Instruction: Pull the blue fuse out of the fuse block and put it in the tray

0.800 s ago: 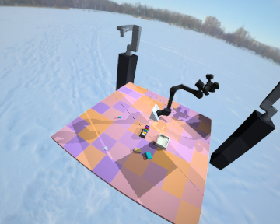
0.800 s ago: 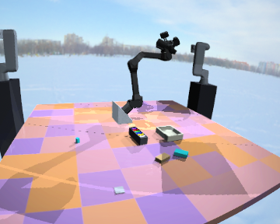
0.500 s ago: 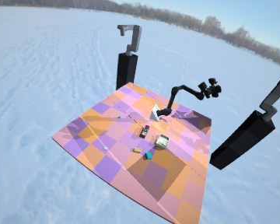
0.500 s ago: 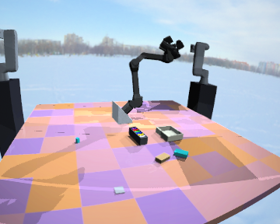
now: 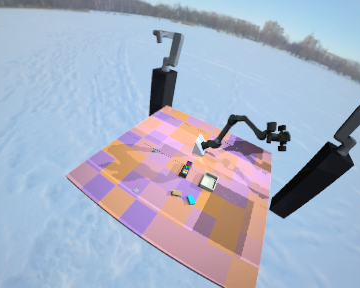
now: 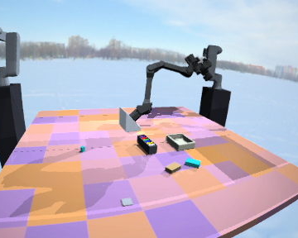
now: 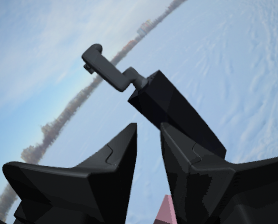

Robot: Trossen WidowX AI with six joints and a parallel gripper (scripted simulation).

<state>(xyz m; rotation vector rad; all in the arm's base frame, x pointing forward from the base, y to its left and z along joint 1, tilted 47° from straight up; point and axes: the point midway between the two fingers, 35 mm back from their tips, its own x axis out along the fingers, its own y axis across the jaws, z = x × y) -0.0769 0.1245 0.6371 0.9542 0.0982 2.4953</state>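
Right now my gripper tip is 540 mm to the left of the blue fuse, 470 mm short of it and 360 mm above it. From my gripper tip the other things lie so: cyan block (650 mm ahead, 380 mm to the right, 380 mm below); grey tray (440 mm ahead, 380 mm below, 350 mm to the right); tan block (670 mm ahead, 480 mm to the right, 380 mm below).
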